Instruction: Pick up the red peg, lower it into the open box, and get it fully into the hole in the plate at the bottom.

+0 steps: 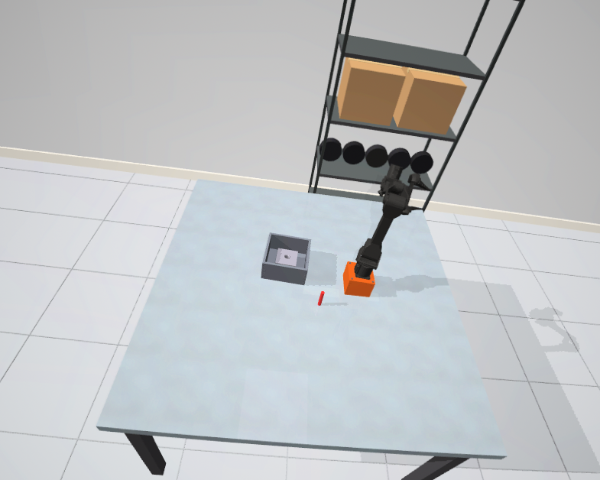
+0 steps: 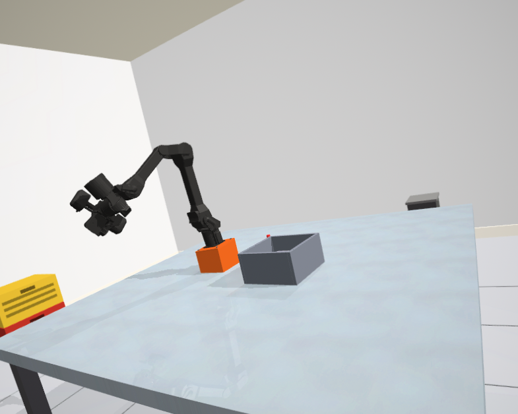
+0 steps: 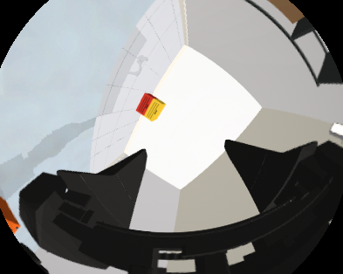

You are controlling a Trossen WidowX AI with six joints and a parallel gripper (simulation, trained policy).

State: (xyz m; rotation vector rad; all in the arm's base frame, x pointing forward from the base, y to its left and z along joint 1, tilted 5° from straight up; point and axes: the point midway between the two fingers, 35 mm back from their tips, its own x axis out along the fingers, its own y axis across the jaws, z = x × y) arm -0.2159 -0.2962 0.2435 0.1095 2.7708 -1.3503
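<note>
Right now my gripper tip is 430 mm short of the red peg, 430 mm to the right of it and 260 mm above it. Also, from my gripper tip: light grey plate: 590 mm ahead, 240 mm to the left, 250 mm below; then grey box: 590 mm ahead, 240 mm to the left, 270 mm below.
</note>
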